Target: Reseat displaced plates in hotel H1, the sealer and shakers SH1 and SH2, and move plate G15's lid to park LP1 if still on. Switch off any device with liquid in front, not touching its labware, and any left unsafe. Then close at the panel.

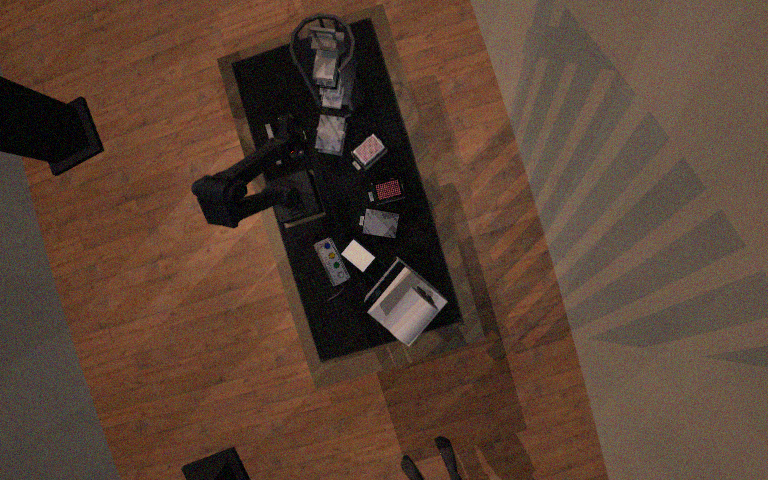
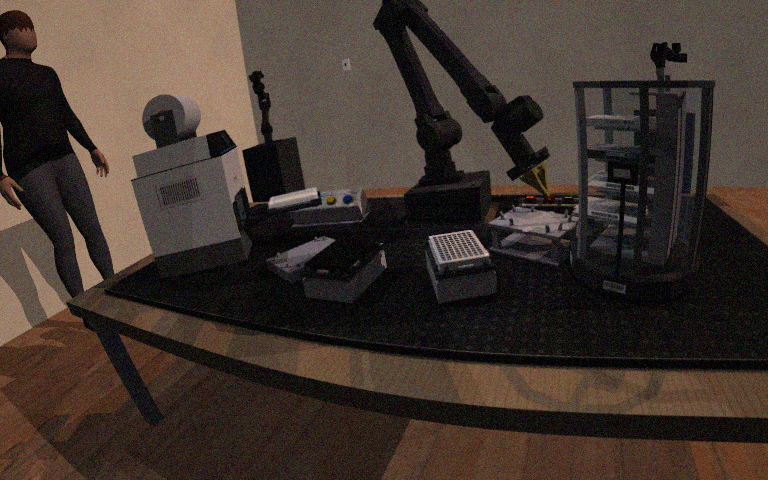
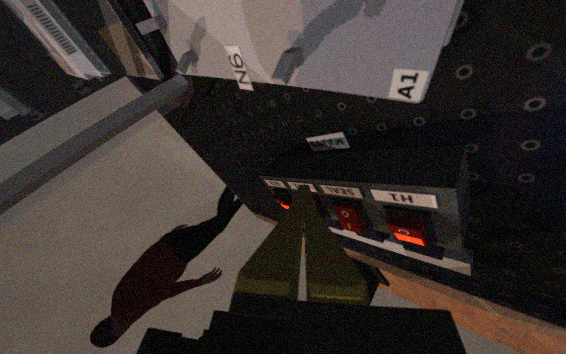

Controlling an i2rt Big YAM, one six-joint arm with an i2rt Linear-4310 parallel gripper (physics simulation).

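Frame: origin at the arm's base, x ahead, y left, z up, level; centimetres.
Where they show: gripper, between the fingertips: [image 1: 301, 134] [image 2: 548, 196] [image 3: 303, 190]; arm's base, origin of its link: [image 1: 292, 201] [image 2: 442, 181].
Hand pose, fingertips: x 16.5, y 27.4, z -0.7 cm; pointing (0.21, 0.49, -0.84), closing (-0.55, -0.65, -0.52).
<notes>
Each offset is from my fingertips to the top centre of the thing. "spot": to the spot under its first point.
My gripper [image 2: 547, 194] [image 3: 303, 190] is shut and empty, its tips at the mains box {spot: dx -6.7, dy -7.0, dz -4.3 cm} [image 3: 462, 215], over the SH1 switch, which they hide. The H1 switch {spot: dx -6.7, dy -4.3, dz -2.2 cm} [image 3: 409, 233] is lit, the SEAL switch {spot: dx -6.2, dy +0.8, dz -2.4 cm} [image 3: 349, 218] is dark, and the SH2 switch {spot: dx -5.3, dy +10.7, dz -2.2 cm} [image 3: 283, 204] is partly hidden with a lit part showing. Hotel H1 [image 1: 293, 48] [image 2: 706, 169] holds several plates. One shaker {spot: dx +33.1, dy -17.8, dz -4.3 cm} [image 2: 464, 284] bears a pale plate {dx +26.2, dy -19.5, dz -0.4 cm} [image 1: 369, 148] [image 2: 457, 247]; another shaker [image 2: 334, 287] bears a dark plate {dx +26.9, dy -40.5, dz -0.4 cm} [image 2: 339, 255], red from above. The sealer {dx +13.9, dy -86.5, dz +38.3 cm} [image 1: 408, 308] [image 2: 192, 209] stands at the opposite end. Plate G15 cannot be identified.
A raised stand labelled N6 and A1 {dx +12.6, dy -4.3, dz +0.3 cm} [image 1: 330, 134] [image 2: 532, 220] [image 3: 340, 45] stands between hotel and mains box. A low nest {dx +17.3, dy -53.4, dz -3.8 cm} [image 1: 380, 222] [image 2: 300, 257] lies beyond the shakers. The button panel {dx -12.1, dy -60.7, dz +1.1 cm} [image 1: 331, 261] [image 2: 356, 211] and a white plate {dx +2.2, dy -63.0, dz +4.7 cm} [image 1: 358, 255] [image 2: 294, 198] are near the sealer.
</notes>
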